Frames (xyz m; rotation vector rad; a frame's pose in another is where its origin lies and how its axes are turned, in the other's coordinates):
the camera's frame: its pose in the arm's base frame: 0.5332 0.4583 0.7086 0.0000 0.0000 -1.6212
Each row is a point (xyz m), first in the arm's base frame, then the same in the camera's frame.
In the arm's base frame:
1: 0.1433 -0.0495 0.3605
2: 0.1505 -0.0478 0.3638
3: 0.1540 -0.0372 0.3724
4: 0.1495 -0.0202 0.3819
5: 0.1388 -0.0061 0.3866
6: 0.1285 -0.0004 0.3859
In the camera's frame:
1: 0.5268 -0.3638 -0.3481
2: 0.5247 -0.3567 -0.3448
3: 0.5140 -0.3538 -0.3362
4: 0.4972 -0.3591 -0.3267
5: 0.4837 -0.3705 -0.3220
6: 0.4785 -0.3811 -0.3227

